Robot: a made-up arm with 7 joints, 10 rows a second.
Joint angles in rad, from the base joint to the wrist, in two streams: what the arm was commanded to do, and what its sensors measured. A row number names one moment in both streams.
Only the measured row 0 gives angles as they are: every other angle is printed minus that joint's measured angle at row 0.
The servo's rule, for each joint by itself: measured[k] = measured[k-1] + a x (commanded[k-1-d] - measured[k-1]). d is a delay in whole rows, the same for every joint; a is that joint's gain. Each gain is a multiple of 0.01, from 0.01 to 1. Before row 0 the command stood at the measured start. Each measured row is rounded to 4 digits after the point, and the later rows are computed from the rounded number. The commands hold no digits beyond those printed.
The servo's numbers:
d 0
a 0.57 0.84 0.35 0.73 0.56 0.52 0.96
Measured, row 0:
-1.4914, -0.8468, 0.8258, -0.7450, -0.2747, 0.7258, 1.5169
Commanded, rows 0 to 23:
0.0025, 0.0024, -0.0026, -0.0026, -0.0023, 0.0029, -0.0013
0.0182, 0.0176, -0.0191, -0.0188, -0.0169, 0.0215, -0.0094
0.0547, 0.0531, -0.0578, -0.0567, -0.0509, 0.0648, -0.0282
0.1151, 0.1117, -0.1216, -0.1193, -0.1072, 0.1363, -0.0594
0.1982, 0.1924, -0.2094, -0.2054, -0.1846, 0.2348, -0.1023
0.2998, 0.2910, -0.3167, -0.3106, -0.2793, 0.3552, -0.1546
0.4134, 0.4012, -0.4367, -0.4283, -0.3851, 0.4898, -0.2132
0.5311, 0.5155, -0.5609, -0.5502, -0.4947, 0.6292, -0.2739
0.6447, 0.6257, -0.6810, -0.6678, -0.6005, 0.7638, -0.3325
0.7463, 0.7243, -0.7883, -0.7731, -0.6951, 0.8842, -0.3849
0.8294, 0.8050, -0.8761, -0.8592, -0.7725, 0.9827, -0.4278
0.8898, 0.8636, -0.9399, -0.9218, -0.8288, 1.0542, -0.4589
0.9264, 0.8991, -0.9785, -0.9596, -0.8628, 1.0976, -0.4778
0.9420, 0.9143, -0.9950, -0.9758, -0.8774, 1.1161, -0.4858
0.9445, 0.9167, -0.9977, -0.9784, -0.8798, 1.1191, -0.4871
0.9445, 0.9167, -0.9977, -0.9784, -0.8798, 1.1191, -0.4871
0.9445, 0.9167, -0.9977, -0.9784, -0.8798, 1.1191, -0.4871
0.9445, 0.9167, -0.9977, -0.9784, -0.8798, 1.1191, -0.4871
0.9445, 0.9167, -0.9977, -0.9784, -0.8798, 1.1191, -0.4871
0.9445, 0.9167, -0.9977, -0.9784, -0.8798, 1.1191, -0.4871
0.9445, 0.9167, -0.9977, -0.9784, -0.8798, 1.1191, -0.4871
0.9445, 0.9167, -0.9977, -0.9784, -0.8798, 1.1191, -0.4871
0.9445, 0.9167, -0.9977, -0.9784, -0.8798, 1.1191, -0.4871
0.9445, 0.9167, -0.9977, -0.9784, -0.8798, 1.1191, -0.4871
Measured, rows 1 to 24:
0.0014, 0.0020, -0.0009, -0.0019, -0.0013, 0.0015, -0.0012
0.0110, 0.0151, -0.0073, -0.0142, -0.0100, 0.0119, -0.0091
0.0359, 0.0470, -0.0250, -0.0452, -0.0329, 0.0394, -0.0274
0.0810, 0.1013, -0.0588, -0.0993, -0.0745, 0.0898, -0.0581
0.1478, 0.1778, -0.1115, -0.1768, -0.1362, 0.1652, -0.1005
0.2344, 0.2729, -0.1833, -0.2745, -0.2163, 0.2640, -0.1524
0.3364, 0.3807, -0.2720, -0.3868, -0.3108, 0.3814, -0.2108
0.4474, 0.4939, -0.3731, -0.5061, -0.4138, 0.5103, -0.2714
0.5599, 0.6046, -0.4809, -0.6241, -0.5184, 0.6421, -0.3301
0.6661, 0.7051, -0.5885, -0.7329, -0.6174, 0.7680, -0.3827
0.7592, 0.7890, -0.6892, -0.8251, -0.7043, 0.8796, -0.4260
0.8336, 0.8517, -0.7769, -0.8957, -0.7740, 0.9704, -0.4576
0.8865, 0.8915, -0.8475, -0.9423, -0.8237, 1.0365, -0.4770
0.9181, 0.9107, -0.8991, -0.9668, -0.8538, 1.0779, -0.4854
0.9331, 0.9157, -0.9336, -0.9753, -0.8684, 1.0993, -0.4870
0.9396, 0.9165, -0.9560, -0.9776, -0.8748, 1.1096, -0.4871
0.9424, 0.9167, -0.9706, -0.9782, -0.8776, 1.1145, -0.4871
0.9436, 0.9167, -0.9801, -0.9783, -0.8788, 1.1169, -0.4871
0.9441, 0.9167, -0.9863, -0.9784, -0.8794, 1.1180, -0.4871
0.9443, 0.9167, -0.9903, -0.9784, -0.8796, 1.1186, -0.4871
0.9444, 0.9167, -0.9929, -0.9784, -0.8797, 1.1189, -0.4871
0.9445, 0.9167, -0.9946, -0.9784, -0.8798, 1.1190, -0.4871
0.9445, 0.9167, -0.9957, -0.9784, -0.8798, 1.1191, -0.4871
0.9445, 0.9167, -0.9964, -0.9784, -0.8798, 1.1191, -0.4871

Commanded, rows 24 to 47:
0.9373, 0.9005, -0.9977, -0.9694, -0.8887, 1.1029, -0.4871
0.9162, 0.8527, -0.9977, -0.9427, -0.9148, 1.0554, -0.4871
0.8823, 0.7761, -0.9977, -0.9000, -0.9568, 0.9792, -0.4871
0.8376, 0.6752, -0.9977, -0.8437, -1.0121, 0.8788, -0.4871
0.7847, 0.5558, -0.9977, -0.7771, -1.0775, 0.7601, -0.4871
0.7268, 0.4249, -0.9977, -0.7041, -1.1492, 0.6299, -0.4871
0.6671, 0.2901, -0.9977, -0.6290, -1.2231, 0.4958, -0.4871
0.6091, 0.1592, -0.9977, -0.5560, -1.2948, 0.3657, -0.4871
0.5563, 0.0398, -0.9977, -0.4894, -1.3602, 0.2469, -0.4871
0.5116, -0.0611, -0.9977, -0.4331, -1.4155, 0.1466, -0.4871
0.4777, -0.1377, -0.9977, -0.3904, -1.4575, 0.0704, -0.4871
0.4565, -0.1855, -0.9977, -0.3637, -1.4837, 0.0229, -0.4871
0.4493, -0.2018, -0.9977, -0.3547, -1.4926, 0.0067, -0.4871
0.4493, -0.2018, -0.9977, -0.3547, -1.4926, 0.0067, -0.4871
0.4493, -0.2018, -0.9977, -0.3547, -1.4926, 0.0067, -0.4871
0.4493, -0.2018, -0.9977, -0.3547, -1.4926, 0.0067, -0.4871
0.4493, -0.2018, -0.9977, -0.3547, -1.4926, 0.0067, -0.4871
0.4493, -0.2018, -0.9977, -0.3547, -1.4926, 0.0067, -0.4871
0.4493, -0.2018, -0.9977, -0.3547, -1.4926, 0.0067, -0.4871
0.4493, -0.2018, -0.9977, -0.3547, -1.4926, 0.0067, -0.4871
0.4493, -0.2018, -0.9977, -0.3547, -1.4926, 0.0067, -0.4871
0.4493, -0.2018, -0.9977, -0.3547, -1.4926, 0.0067, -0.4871
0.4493, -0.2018, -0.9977, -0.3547, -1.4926, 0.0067, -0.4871
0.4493, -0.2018, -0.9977, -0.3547, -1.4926, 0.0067, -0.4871
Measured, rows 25 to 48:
0.9404, 0.9031, -0.9969, -0.9718, -0.8848, 1.1107, -0.4871
0.9266, 0.8608, -0.9972, -0.9506, -0.9016, 1.0819, -0.4871
0.9013, 0.7897, -0.9974, -0.9137, -0.9325, 1.0285, -0.4871
0.8650, 0.6935, -0.9975, -0.8626, -0.9771, 0.9507, -0.4871
0.8192, 0.5778, -0.9976, -0.8002, -1.0333, 0.8516, -0.4871
0.7665, 0.4494, -0.9976, -0.7300, -1.0982, 0.7363, -0.4871
0.7098, 0.3156, -0.9976, -0.6563, -1.1681, 0.6112, -0.4871
0.6524, 0.1842, -0.9976, -0.5831, -1.2391, 0.4835, -0.4871
0.5976, 0.0629, -0.9976, -0.5147, -1.3069, 0.3605, -0.4871
0.5486, -0.0413, -0.9976, -0.4551, -1.3677, 0.2493, -0.4871
0.5082, -0.1223, -0.9976, -0.4079, -1.4180, 0.1563, -0.4871
0.4787, -0.1754, -0.9976, -0.3756, -1.4548, 0.0869, -0.4871
0.4619, -0.1976, -0.9976, -0.3603, -1.4760, 0.0452, -0.4871
0.4547, -0.2011, -0.9976, -0.3562, -1.4853, 0.0252, -0.4871
0.4516, -0.2017, -0.9976, -0.3551, -1.4894, 0.0156, -0.4871
0.4503, -0.2018, -0.9976, -0.3548, -1.4912, 0.0110, -0.4871
0.4497, -0.2018, -0.9976, -0.3547, -1.4920, 0.0088, -0.4871
0.4495, -0.2018, -0.9976, -0.3547, -1.4923, 0.0077, -0.4871
0.4494, -0.2018, -0.9976, -0.3547, -1.4925, 0.0072, -0.4871
0.4493, -0.2018, -0.9976, -0.3547, -1.4926, 0.0069, -0.4871
0.4493, -0.2018, -0.9976, -0.3547, -1.4926, 0.0068, -0.4871
0.4493, -0.2018, -0.9976, -0.3547, -1.4926, 0.0067, -0.4871
0.4493, -0.2018, -0.9976, -0.3547, -1.4926, 0.0067, -0.4871
0.4493, -0.2018, -0.9976, -0.3547, -1.4926, 0.0067, -0.4871

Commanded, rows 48 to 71:
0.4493, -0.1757, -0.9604, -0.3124, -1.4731, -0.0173, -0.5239
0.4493, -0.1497, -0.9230, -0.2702, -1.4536, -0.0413, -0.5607
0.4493, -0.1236, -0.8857, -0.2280, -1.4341, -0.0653, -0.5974
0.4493, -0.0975, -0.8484, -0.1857, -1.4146, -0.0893, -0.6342
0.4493, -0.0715, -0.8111, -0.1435, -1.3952, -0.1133, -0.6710
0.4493, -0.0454, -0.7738, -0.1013, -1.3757, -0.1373, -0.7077
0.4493, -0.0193, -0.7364, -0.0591, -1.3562, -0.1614, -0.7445
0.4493, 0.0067, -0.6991, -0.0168, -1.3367, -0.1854, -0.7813
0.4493, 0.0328, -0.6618, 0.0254, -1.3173, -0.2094, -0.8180
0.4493, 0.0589, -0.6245, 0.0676, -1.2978, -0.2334, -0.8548
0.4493, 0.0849, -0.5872, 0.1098, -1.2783, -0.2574, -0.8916
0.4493, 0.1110, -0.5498, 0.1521, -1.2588, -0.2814, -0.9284
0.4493, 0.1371, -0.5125, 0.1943, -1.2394, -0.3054, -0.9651
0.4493, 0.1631, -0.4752, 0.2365, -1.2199, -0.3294, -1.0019
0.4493, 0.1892, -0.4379, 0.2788, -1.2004, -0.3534, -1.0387
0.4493, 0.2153, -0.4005, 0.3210, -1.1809, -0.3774, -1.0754
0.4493, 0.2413, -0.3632, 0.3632, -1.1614, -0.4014, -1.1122
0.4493, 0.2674, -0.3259, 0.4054, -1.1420, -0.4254, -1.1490
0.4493, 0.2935, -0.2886, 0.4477, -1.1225, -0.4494, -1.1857
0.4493, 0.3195, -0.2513, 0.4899, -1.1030, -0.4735, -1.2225
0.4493, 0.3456, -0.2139, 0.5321, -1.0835, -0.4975, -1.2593
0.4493, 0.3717, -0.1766, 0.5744, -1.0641, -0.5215, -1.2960
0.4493, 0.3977, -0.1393, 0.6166, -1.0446, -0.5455, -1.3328
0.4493, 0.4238, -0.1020, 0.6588, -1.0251, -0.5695, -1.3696
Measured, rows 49 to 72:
0.4493, -0.1799, -0.9846, -0.3238, -1.4817, -0.0058, -0.5224
0.4493, -0.1545, -0.9630, -0.2847, -1.4660, -0.0243, -0.5592
0.4493, -0.1285, -0.9359, -0.2433, -1.4481, -0.0456, -0.5959
0.4493, -0.1025, -0.9053, -0.2013, -1.4293, -0.0683, -0.6327
0.4493, -0.0765, -0.8723, -0.1591, -1.4102, -0.0917, -0.6695
0.4493, -0.0504, -0.8378, -0.1169, -1.3909, -0.1154, -0.7062
0.4493, -0.0243, -0.8023, -0.0747, -1.3715, -0.1393, -0.7430
0.4493, 0.0017, -0.7662, -0.0324, -1.3520, -0.1633, -0.7798
0.4493, 0.0278, -0.7297, 0.0098, -1.3326, -0.1873, -0.8165
0.4493, 0.0539, -0.6929, 0.0520, -1.3131, -0.2113, -0.8533
0.4493, 0.0799, -0.6559, 0.0942, -1.2936, -0.2353, -0.8901
0.4493, 0.1060, -0.6188, 0.1365, -1.2741, -0.2593, -0.9269
0.4493, 0.1321, -0.5816, 0.1787, -1.2547, -0.2833, -0.9636
0.4493, 0.1581, -0.5444, 0.2209, -1.2352, -0.3073, -1.0004
0.4493, 0.1842, -0.5071, 0.2632, -1.2157, -0.3313, -1.0372
0.4493, 0.2103, -0.4698, 0.3054, -1.1962, -0.3553, -1.0739
0.4493, 0.2363, -0.4325, 0.3476, -1.1767, -0.3793, -1.1107
0.4493, 0.2624, -0.3952, 0.3898, -1.1573, -0.4033, -1.1475
0.4493, 0.2885, -0.3579, 0.4321, -1.1378, -0.4273, -1.1842
0.4493, 0.3145, -0.3206, 0.4743, -1.1183, -0.4513, -1.2210
0.4493, 0.3406, -0.2833, 0.5165, -1.0988, -0.4753, -1.2578
0.4493, 0.3667, -0.2460, 0.5588, -1.0794, -0.4993, -1.2945
0.4493, 0.3927, -0.2087, 0.6010, -1.0599, -0.5233, -1.3313
0.4493, 0.4188, -0.1714, 0.6432, -1.0404, -0.5473, -1.3681

